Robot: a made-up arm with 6 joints.
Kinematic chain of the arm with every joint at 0, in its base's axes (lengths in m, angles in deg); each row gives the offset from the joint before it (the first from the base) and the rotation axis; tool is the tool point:
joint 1: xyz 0 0 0.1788 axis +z
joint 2: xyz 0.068 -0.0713 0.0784 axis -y
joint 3: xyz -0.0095 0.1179 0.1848 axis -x
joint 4: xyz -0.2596 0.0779 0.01 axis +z
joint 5: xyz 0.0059 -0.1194 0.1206 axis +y
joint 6: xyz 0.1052 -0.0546 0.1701 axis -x
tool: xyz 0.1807 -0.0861 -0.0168
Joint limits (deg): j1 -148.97..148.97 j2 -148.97..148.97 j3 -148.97..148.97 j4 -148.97..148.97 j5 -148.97..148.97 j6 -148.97..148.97
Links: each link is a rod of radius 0.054 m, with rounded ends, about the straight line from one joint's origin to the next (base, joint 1, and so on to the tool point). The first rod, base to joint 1, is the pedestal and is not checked.
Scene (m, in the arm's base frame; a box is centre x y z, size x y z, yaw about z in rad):
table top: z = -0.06
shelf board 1: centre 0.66 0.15 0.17 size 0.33 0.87 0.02 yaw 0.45
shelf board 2: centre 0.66 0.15 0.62 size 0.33 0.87 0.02 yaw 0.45
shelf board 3: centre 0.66 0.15 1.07 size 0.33 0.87 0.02 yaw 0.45
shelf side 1: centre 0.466 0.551 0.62 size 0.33 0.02 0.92 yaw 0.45
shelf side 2: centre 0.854 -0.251 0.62 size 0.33 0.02 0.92 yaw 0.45
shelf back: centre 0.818 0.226 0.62 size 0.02 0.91 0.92 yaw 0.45
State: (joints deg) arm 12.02 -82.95 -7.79 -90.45 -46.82 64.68
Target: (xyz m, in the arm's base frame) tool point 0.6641 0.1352 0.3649
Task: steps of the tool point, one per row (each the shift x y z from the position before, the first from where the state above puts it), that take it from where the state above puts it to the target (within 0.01 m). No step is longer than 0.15 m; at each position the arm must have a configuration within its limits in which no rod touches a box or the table.
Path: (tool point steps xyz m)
1: -0.0399 -0.0772 0.0131
2: -0.0470 -0.0747 -0.0129
3: -0.0523 -0.0664 -0.0365
4: -0.0570 -0.0531 -0.0548
5: -0.0623 -0.0376 -0.0655
6: -0.0680 -0.0224 -0.0677
7: -0.0739 -0.0103 -0.0615
8: 0.0653 0.0642 -0.0573
9: 0.0387 0.0587 -0.0638
10: 0.0182 0.0480 -0.0618
11: 0.1011 0.0340 0.0000
12: 0.0913 0.0442 0.0000
13: 0.0784 0.0526 0.0000

